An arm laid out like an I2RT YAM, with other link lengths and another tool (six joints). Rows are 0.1 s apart.
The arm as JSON. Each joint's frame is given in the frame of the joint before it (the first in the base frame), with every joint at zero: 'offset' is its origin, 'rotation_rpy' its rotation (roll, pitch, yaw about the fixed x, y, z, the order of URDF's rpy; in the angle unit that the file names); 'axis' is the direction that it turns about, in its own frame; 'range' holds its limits. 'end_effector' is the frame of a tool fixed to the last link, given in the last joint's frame.
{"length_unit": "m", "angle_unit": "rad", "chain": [
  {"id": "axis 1", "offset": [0.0, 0.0, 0.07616], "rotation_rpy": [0.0, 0.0, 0.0], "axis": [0.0, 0.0, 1.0], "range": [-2.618, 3.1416]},
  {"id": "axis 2", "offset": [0.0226, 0.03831, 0.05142], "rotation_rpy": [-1.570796, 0.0, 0.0], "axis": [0.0, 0.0, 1.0], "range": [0.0, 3.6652]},
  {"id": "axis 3", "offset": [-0.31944, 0.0, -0.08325], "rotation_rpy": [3.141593, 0.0, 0.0], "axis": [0.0, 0.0, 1.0], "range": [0.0, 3.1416]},
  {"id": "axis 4", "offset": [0.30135, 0.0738, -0.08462], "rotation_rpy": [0.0, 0.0, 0.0], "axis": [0.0, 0.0, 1.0], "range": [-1.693, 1.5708]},
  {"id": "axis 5", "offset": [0.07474, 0.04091, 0.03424], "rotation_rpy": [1.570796, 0.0, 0.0], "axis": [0.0, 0.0, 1.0], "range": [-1.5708, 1.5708]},
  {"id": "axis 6", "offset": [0.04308, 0.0, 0.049], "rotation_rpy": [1.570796, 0.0, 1.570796], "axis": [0.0, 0.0, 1.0], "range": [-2.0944, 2.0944]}
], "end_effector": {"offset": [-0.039, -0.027, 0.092], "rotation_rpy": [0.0, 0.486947, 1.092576]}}
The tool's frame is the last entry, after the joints.
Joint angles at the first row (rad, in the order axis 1, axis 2, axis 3, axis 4, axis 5, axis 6):
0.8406, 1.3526, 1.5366, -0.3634, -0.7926, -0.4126
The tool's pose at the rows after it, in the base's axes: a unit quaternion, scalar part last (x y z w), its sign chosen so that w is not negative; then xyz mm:
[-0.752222, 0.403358, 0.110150, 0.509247, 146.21, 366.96, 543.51]
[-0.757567, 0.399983, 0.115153, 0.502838, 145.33, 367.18, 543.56]
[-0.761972, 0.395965, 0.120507, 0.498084, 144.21, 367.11, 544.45]
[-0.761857, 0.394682, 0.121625, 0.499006, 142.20, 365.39, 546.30]
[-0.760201, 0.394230, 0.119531, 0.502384, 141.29, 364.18, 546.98]
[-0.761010, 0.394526, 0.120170, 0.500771, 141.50, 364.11, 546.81]
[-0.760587, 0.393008, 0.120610, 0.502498, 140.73, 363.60, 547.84]
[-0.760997, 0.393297, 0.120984, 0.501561, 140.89, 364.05, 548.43]
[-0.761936, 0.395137, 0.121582, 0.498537, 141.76, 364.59, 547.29]
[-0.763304, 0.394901, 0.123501, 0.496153, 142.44, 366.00, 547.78]
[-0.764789, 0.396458, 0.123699, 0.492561, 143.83, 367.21, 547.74]
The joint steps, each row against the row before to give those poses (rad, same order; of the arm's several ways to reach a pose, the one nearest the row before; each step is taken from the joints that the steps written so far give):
0.0016, 0.0106, 0.0139, -0.0193, -0.0151, -0.0037
-0.0005, 0.0090, 0.0147, -0.0231, -0.0158, -0.0060
-0.0004, 0.0078, 0.0139, -0.0185, -0.0163, -0.0041
0.0006, -0.0051, 0.0006, -0.0022, -0.0024, 0.0016
0.0002, -0.0066, -0.0059, 0.0069, 0.0038, -0.0001
-0.0008, 0.0015, 0.0025, -0.0052, -0.0020, -0.0009
0.0004, -0.0017, -0.0001, 0.0033, -0.0018, 0.0009
0.0005, 0.0029, 0.0052, -0.0046, 0.0000, 0.0000
-0.0008, 0.0028, 0.0016, -0.0061, 0.0000, 0.0000
0.0006, 0.0079, 0.0098, -0.0072, -0.0034, 0.0002
-0.0007, 0.0080, 0.0111, -0.0132, -0.0002, -0.0025

